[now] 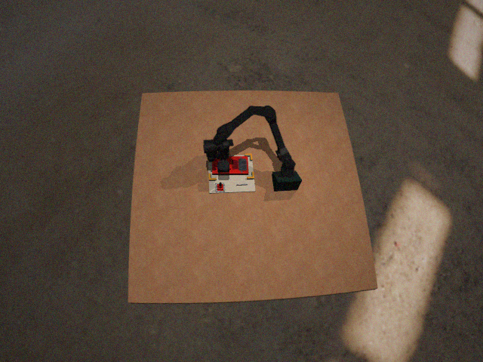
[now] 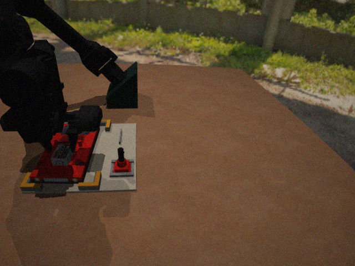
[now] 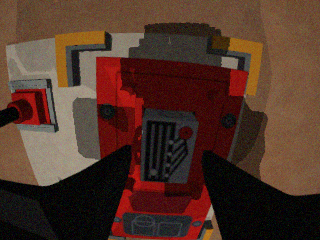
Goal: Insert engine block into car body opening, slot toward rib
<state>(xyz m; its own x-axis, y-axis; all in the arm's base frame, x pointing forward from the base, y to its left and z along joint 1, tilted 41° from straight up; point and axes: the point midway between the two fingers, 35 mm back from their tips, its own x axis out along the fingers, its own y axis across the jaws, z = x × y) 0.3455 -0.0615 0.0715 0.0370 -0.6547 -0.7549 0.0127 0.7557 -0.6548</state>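
Now: the grey engine block 10 mm to the left of my gripper tip and 20 mm below it. The rest, counted from my gripper tip: grey plate (40 mm behind, 30 mm to the left, 30 mm below).
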